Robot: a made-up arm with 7 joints. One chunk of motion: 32 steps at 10 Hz.
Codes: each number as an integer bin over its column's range. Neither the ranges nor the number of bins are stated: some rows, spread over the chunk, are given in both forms.
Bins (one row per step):
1: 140 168 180 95 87 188 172
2: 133 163 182 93 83 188 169
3: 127 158 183 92 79 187 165
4: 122 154 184 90 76 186 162
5: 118 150 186 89 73 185 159
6: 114 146 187 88 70 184 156
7: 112 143 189 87 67 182 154
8: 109 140 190 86 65 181 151
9: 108 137 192 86 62 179 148
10: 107 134 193 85 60 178 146
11: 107 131 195 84 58 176 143
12: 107 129 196 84 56 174 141
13: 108 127 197 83 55 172 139
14: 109 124 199 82 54 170 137
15: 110 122 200 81 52 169 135
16: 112 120 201 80 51 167 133
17: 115 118 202 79 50 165 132
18: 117 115 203 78 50 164 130
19: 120 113 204 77 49 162 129
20: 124 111 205 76 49 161 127
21: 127 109 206 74 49 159 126
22: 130 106 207 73 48 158 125
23: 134 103 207 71 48 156 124
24: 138 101 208 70 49 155 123
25: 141 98 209 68 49 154 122
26: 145 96 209 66 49 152 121
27: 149 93 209 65 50 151 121
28: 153 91 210 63 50 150 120
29: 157 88 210 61 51 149 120
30: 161 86 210 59 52 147 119
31: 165 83 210 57 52 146 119
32: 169 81 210 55 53 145 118
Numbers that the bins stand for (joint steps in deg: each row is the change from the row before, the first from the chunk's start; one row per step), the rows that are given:
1: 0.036 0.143 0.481 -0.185 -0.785 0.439 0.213
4: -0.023 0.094 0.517 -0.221 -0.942 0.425 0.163
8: -0.065 0.044 0.571 -0.249 -1.100 0.389 0.108
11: -0.072 0.012 0.616 -0.264 -1.200 0.353 0.068
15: -0.062 -0.019 0.662 -0.286 -1.286 0.303 0.028
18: -0.039 -0.044 0.689 -0.307 -1.314 0.267 0.003
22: 0.003 -0.076 0.725 -0.343 -1.343 0.224 -0.023
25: 0.039 -0.104 0.743 -0.379 -1.329 0.195 -0.038
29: 0.091 -0.139 0.752 -0.430 -1.300 0.159 -0.048
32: 0.130 -0.164 0.752 -0.473 -1.271 0.131 -0.058
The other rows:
2: 0.013 0.125 0.499 -0.199 -0.842 0.439 0.198
3: -0.007 0.108 0.508 -0.206 -0.899 0.432 0.178
5: -0.036 0.079 0.535 -0.228 -0.985 0.418 0.148
6: -0.049 0.065 0.544 -0.235 -1.028 0.410 0.133
7: -0.055 0.055 0.562 -0.242 -1.071 0.396 0.123
9: -0.068 0.034 0.589 -0.249 -1.143 0.375 0.093
10: -0.072 0.023 0.598 -0.257 -1.171 0.367 0.083
12: -0.072 0.005 0.626 -0.264 -1.228 0.339 0.058
13: -0.068 -0.002 0.635 -0.271 -1.243 0.324 0.048
14: -0.065 -0.012 0.653 -0.278 -1.257 0.310 0.038
16: -0.055 -0.026 0.671 -0.293 -1.300 0.288 0.018
17: -0.046 -0.034 0.680 -0.300 -1.314 0.274 0.013
19: -0.029 -0.051 0.698 -0.314 -1.329 0.253 -0.002
20: -0.016 -0.058 0.707 -0.322 -1.329 0.245 -0.013
21: -0.007 -0.065 0.716 -0.336 -1.329 0.231 -0.018
23: 0.016 -0.086 0.725 -0.358 -1.343 0.210 -0.028
24: 0.029 -0.094 0.734 -0.365 -1.329 0.202 -0.033
26: 0.052 -0.111 0.743 -0.394 -1.329 0.181 -0.043
27: 0.065 -0.122 0.743 -0.401 -1.314 0.174 -0.043
28: 0.078 -0.129 0.752 -0.415 -1.314 0.166 -0.048
30: 0.104 -0.146 0.752 -0.444 -1.286 0.145 -0.053
31: 0.117 -0.157 0.752 -0.459 -1.286 0.138 -0.053

